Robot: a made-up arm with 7 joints.
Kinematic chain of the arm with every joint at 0, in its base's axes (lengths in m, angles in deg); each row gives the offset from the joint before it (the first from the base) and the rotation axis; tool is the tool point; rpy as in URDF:
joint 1: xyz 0 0 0 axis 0.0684 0.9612 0.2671
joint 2: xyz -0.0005 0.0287 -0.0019 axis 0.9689 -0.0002 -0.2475
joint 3: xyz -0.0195 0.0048 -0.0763 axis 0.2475 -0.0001 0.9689
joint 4: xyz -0.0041 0 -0.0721 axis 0.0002 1 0
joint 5: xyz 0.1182 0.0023 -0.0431 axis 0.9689 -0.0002 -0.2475
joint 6: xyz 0.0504 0 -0.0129 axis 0.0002 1 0
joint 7: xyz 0.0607 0 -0.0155 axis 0.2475 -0.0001 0.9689
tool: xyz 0 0 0 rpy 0 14.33 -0.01
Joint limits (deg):
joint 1: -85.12..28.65
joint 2: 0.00..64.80
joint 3: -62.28..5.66
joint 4: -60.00..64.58
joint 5: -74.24..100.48
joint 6: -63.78..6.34
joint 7: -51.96..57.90
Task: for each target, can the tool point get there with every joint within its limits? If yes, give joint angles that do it. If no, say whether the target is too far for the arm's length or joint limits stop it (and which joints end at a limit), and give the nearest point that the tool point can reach.
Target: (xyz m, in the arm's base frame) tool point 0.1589 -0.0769 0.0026
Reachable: yes | joints -27.35 26.54 -29.83 -41.19 6.27 -16.20 -9.05
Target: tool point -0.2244 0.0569 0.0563
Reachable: no: joint limits stop it (at a limit: joint 1, joint 2, joint 3, joint 4) | nearest point -0.0537 -0.0452 0.0416 | short by 0.199 m
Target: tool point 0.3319 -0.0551 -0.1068
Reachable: yes | joints -55.26 14.41 -22.39 35.15 15.42 -17.50 30.23
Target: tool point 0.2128 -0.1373 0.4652
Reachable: no: too far | nearest point 0.1788 -0.0681 0.1908 | short by 0.285 m
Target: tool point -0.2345 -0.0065 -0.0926
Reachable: no: joint limits stop it (at a limit: joint 1, joint 2, joint 3, joint 6) | nearest point -0.0997 -0.0070 -0.1762 | short by 0.159 m
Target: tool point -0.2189 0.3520 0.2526
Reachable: no: too far | nearest point 0.0038 0.0539 0.1339 | short by 0.391 m
